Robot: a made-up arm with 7 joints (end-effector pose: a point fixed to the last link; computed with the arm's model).
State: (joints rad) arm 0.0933 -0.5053 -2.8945 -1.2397 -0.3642 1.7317 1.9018
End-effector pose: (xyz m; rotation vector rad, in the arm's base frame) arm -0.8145 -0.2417 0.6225 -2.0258 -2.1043 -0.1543
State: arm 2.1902 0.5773 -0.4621 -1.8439 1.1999 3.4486 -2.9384
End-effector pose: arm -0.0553 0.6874 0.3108 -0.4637 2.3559 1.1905
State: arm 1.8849 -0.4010 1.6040 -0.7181 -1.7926 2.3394 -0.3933
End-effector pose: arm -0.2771 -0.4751 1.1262 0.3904 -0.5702 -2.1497
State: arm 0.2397 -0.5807 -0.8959 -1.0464 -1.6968 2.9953 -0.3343
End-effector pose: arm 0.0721 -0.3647 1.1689 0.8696 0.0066 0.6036
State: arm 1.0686 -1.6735 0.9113 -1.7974 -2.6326 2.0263 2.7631
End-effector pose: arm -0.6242 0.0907 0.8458 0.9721 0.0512 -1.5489
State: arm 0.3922 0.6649 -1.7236 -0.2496 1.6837 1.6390 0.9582
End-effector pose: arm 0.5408 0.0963 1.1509 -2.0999 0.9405 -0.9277
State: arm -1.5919 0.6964 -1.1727 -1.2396 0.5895 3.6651 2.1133
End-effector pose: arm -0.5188 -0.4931 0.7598 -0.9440 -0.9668 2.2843
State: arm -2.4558 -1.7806 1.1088 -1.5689 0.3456 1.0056 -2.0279
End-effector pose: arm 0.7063 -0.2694 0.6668 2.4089 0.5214 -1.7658
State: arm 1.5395 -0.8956 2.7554 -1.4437 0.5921 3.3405 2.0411
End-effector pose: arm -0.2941 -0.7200 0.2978 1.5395 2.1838 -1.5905
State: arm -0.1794 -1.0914 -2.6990 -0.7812 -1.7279 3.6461 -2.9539
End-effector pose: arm -0.7941 -0.0822 0.4700 -1.4221 -1.5895 1.8971
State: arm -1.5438 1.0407 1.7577 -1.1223 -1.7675 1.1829 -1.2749
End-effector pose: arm 0.6184 -0.4846 0.8220 2.4982 0.9801 -0.5772
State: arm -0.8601 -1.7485 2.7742 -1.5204 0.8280 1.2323 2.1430
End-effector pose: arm 0.0257 0.3440 -0.3113 1.2490 -0.7458 0.6235
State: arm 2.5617 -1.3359 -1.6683 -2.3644 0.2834 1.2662 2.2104
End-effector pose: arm 0.2099 0.5916 0.3384 1.4887 -0.2720 -1.5590
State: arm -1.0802 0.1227 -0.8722 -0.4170 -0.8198 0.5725 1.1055
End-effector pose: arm -0.0908 -0.3096 1.2408 -0.8217 -2.5112 -0.1473
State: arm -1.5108 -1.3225 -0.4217 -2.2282 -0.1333 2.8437 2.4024
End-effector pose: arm -0.2601 -0.1543 1.0362 0.9724 1.1835 -1.8645
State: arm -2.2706 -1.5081 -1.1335 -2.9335 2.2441 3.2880 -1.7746
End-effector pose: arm -0.4135 -0.0678 0.4718 -0.8633 -1.8230 1.6448
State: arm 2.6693 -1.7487 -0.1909 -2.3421 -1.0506 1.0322 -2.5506
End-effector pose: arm 0.0343 0.1511 1.0450 -1.5719 2.0080 0.4786
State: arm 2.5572 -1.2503 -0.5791 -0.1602 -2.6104 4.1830 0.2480
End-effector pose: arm 0.5927 -0.3659 0.7322 0.1416 0.0611 2.8587
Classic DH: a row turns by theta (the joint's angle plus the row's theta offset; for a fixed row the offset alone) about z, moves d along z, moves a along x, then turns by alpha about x. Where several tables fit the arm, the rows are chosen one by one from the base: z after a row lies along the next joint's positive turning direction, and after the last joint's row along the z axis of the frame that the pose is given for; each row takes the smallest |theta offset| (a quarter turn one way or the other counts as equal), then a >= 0, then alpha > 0; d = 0 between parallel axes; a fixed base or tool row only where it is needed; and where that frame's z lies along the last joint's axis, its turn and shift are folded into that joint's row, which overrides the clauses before.
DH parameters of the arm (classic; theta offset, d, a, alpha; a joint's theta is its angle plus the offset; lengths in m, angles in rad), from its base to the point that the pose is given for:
joint 1: 0 0.4287 0 -1.5708
joint 2: 0 0 0 1.5708
joint 3: 0 0.2295 0.0781 1.5708
joint 4: 0 0 -0.1255 -1.5708
joint 5: 0 0.584 0 1.5708
joint 6: 0 0 0.0756 1.5708
joint 7: 0 0 0 0

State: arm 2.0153 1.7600 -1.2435 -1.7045 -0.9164 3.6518 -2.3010
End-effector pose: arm 0.4192 0.4953 0.1169 -2.1732 1.0205 -0.6070
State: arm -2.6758 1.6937 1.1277 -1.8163 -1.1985 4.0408 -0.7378
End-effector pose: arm 0.0726 -0.6133 0.1739 1.1354 -0.7402 1.4860
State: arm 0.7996 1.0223 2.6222 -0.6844 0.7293 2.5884 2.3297
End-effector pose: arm 0.2432 0.5443 1.0898 0.2288 -0.0375 -2.7236
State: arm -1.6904 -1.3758 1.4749 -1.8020 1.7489 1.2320 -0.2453
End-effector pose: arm 0.7624 0.1026 0.5145 -2.6798 0.0581 0.2176
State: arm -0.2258 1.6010 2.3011 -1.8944 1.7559 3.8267 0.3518
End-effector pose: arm 0.2869 0.4496 0.7961 -1.1571 1.3725 1.5384
